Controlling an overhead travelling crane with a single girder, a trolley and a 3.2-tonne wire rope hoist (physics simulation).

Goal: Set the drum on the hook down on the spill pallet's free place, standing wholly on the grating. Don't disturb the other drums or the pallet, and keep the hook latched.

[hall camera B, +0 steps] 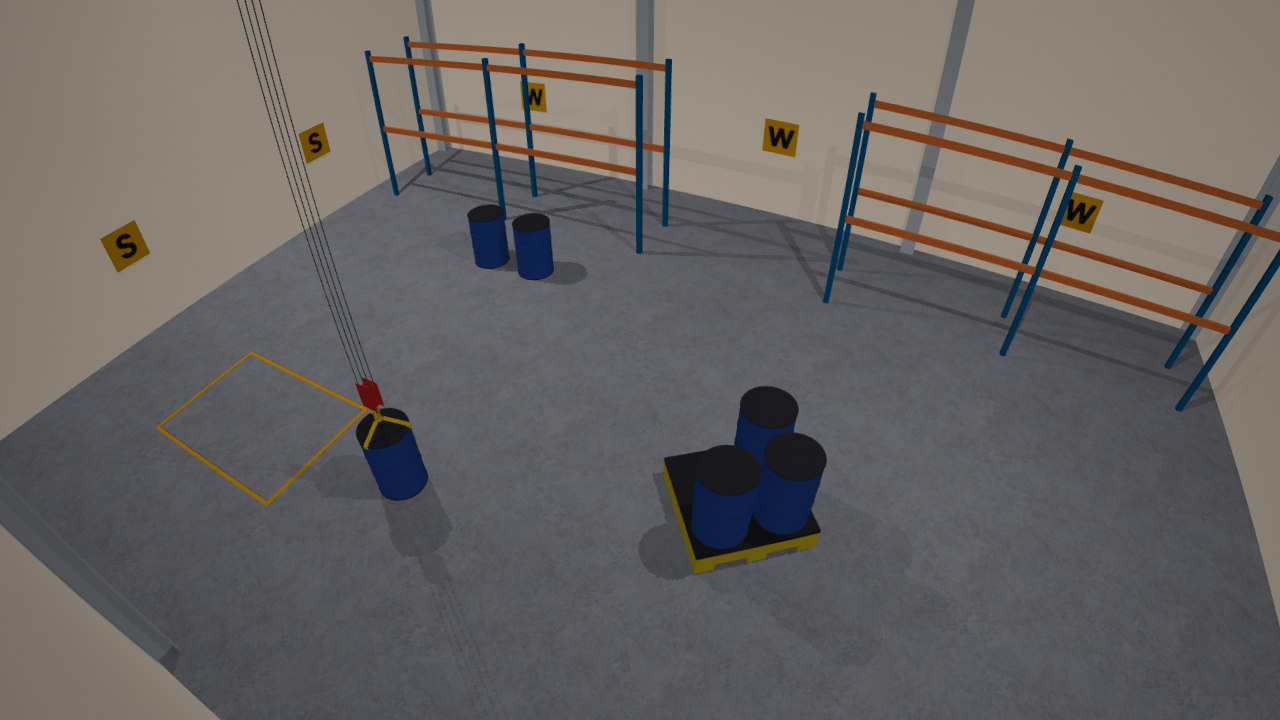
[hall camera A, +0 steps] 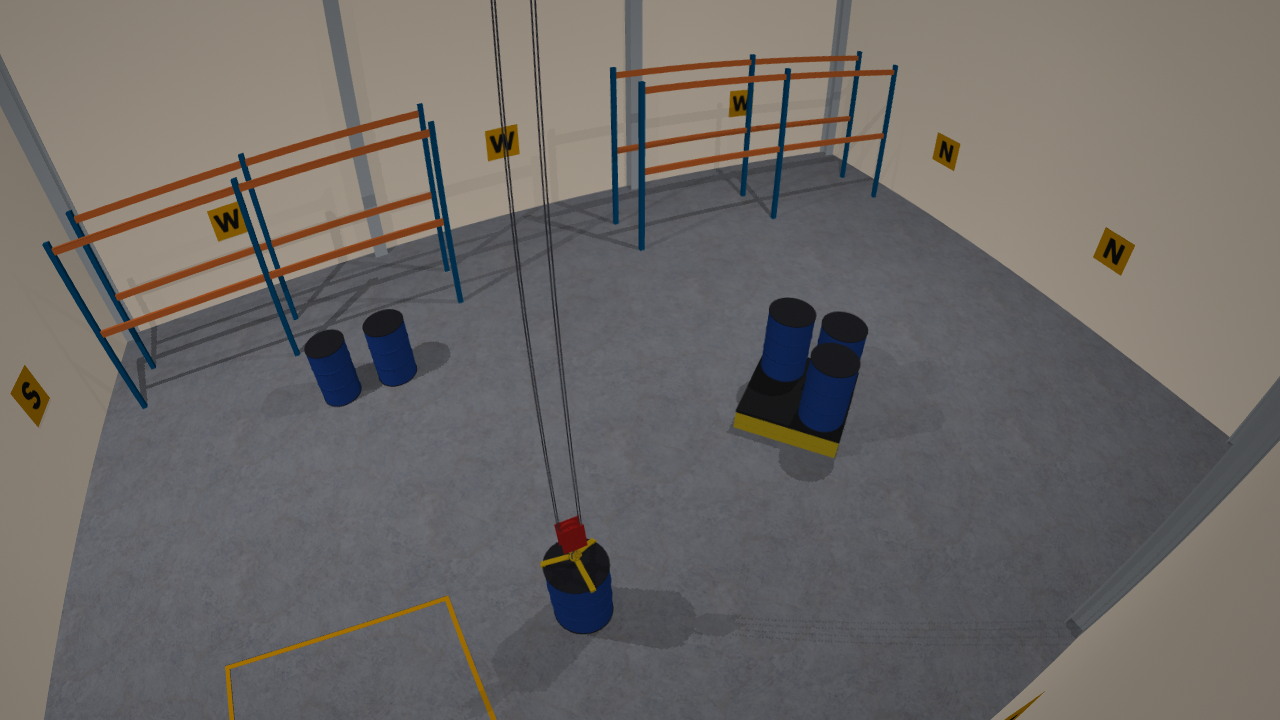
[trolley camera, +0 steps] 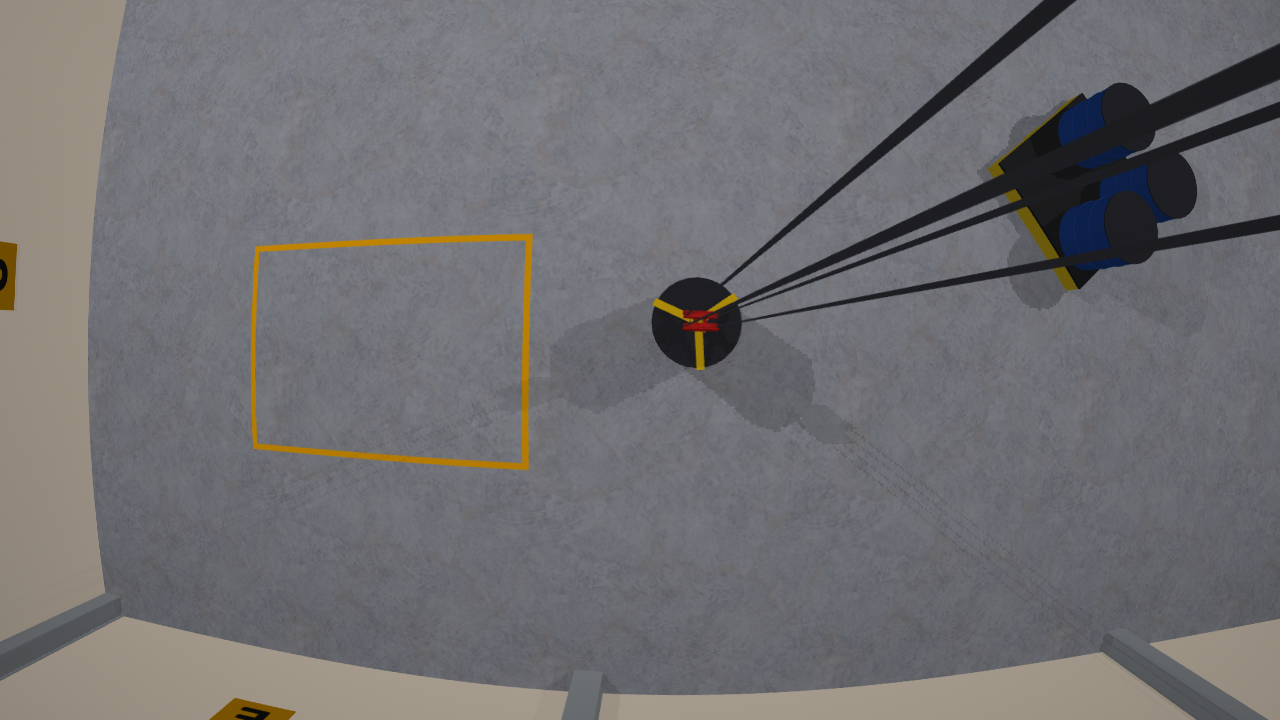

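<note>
The blue drum with black lid point(hall camera A: 581, 608) point(hall camera B: 396, 470) point(trolley camera: 675, 342) hangs upright above the floor, well apart from the pallet. My gripper, the hook with a yellow three-armed lifter point(hall camera A: 575, 556) point(hall camera B: 378, 415) point(trolley camera: 700, 320) under the red block, is shut on it. The latch is too small to tell. The yellow spill pallet point(hall camera A: 787, 434) point(hall camera B: 711, 562) point(trolley camera: 1041, 240) with black grating bears three upright blue drums, among them a front drum point(hall camera A: 827, 394) point(hall camera B: 723, 501) point(trolley camera: 1130, 228). Its free place is the near-left corner in hall camera A, the far-left corner in hall camera B.
Two blue drums point(hall camera A: 333, 371) point(hall camera A: 391, 351) point(hall camera B: 488, 240) point(hall camera B: 534, 248) stand near a rack point(hall camera A: 259, 255) point(hall camera B: 639, 179). A second rack point(hall camera A: 641, 179) point(hall camera B: 1038, 268) stands along the W wall. A yellow floor outline point(hall camera A: 335, 633) point(hall camera B: 308, 380) point(trolley camera: 528, 358) lies beside the hanging drum.
</note>
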